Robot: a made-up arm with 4 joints. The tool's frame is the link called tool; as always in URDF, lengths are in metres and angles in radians. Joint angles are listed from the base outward. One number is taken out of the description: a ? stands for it. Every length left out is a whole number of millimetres.
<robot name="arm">
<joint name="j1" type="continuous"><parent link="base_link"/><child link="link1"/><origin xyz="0.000 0.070 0.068" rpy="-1.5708 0.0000 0.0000"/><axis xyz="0 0 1"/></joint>
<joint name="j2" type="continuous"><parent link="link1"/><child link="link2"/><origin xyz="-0.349 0.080 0.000" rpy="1.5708 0.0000 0.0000"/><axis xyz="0 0 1"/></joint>
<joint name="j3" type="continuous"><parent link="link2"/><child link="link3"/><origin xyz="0.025 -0.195 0.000" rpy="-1.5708 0.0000 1.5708"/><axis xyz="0 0 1"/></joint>
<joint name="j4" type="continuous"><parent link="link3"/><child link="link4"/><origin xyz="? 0.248 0.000" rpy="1.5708 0.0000 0.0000"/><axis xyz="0 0 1"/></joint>
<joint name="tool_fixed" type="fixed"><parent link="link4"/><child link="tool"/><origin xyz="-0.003 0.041 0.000" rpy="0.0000 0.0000 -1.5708"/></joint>
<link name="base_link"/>
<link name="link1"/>
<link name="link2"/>
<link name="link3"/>
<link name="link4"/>
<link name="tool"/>
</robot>
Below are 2 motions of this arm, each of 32 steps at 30 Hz.
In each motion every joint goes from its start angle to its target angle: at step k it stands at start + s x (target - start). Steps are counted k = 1, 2, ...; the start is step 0. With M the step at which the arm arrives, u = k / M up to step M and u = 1 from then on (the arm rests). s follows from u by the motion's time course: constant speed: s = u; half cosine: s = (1 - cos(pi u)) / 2; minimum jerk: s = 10 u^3 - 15 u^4 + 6 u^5.
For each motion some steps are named. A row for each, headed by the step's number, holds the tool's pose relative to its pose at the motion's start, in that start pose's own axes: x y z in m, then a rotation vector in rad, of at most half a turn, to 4 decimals.
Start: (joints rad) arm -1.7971 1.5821 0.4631 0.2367
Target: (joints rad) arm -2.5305 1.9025 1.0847 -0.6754
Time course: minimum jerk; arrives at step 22
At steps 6, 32:
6: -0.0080 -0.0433 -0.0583 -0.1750 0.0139 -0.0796
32: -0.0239 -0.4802 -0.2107 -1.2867 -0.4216 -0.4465

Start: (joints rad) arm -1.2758 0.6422 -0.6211 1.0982
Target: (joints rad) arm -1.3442 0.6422 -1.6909 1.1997
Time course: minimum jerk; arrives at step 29
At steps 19, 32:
19: 0.0862 0.0458 0.2312 0.3138 -0.7312 0.1116
32: 0.0755 0.0445 0.3073 0.4004 -0.9486 0.1448

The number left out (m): 0.270
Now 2 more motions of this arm.
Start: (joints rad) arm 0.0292 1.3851 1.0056 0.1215
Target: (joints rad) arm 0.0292 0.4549 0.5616 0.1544
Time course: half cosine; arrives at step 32
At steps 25, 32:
25: -0.0730 0.1109 0.1620 0.4483 0.5437 -0.5449
32: -0.0651 0.1181 0.1824 0.4975 0.5977 -0.6328

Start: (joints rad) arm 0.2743 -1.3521 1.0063 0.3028
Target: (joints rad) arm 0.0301 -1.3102 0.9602 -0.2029
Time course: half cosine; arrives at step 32
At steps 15, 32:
15: 0.0412 0.0862 0.0140 0.1206 -0.0530 -0.2384
32: 0.0944 0.1855 0.0476 0.2829 -0.0819 -0.5272

